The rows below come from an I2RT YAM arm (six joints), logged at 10 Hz.
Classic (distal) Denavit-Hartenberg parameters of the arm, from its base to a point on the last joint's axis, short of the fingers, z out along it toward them. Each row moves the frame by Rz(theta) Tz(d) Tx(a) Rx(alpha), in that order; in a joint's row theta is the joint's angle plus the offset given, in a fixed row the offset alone. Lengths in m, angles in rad.
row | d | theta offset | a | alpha
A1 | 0.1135 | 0 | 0.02 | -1.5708
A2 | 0 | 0 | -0.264 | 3.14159
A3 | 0 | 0.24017 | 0.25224 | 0
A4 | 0 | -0.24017 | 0.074 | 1.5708
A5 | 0 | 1.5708 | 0 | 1.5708
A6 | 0.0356 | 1.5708 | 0 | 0
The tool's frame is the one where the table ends.
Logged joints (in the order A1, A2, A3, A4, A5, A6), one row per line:
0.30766, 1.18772, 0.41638, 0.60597, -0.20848, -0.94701
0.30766, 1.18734, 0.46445, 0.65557, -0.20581, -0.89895
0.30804, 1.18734, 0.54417, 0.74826, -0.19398, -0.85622
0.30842, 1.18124, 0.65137, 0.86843, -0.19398, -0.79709
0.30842, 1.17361, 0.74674, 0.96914, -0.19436, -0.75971
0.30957, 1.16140, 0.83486, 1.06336, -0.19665, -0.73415
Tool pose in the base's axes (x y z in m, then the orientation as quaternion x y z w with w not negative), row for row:
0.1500, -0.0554, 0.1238, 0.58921, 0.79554, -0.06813, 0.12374
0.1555, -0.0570, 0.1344, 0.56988, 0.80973, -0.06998, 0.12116
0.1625, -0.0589, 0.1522, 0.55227, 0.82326, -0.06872, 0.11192
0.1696, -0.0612, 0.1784, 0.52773, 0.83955, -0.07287, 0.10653
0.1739, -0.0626, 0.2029, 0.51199, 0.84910, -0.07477, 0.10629
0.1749, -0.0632, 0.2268, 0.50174, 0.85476, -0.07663, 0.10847
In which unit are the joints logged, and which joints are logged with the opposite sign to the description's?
The joints are logged in radians. Opposite sign: A1, A4, A5, A6.
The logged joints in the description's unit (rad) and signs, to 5 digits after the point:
-0.30766, 1.18772, 0.41638, -0.60597, 0.20848, 0.94701
-0.30766, 1.18734, 0.46445, -0.65557, 0.20581, 0.89895
-0.30804, 1.18734, 0.54417, -0.74826, 0.19398, 0.85622
-0.30842, 1.18124, 0.65137, -0.86843, 0.19398, 0.79709
-0.30842, 1.17361, 0.74674, -0.96914, 0.19436, 0.75971
-0.30957, 1.16140, 0.83486, -1.06336, 0.19665, 0.73415

